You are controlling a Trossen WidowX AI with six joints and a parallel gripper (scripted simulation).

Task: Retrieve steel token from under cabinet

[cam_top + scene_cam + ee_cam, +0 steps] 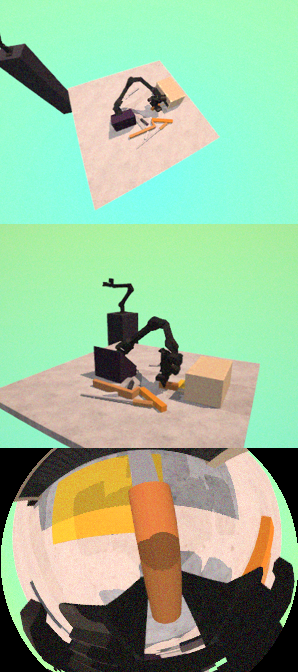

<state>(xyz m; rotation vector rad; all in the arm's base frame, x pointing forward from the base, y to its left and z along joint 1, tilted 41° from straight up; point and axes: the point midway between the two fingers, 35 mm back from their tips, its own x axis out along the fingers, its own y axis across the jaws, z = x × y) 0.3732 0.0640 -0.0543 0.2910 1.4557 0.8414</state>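
Now: gripper tip 17 cm past the dark-handled tool and 10 cm to the left of it. From my gripper tip the other things lie so: orange bar (17 cm to the right, 4 cm ahead, 1 cm above).
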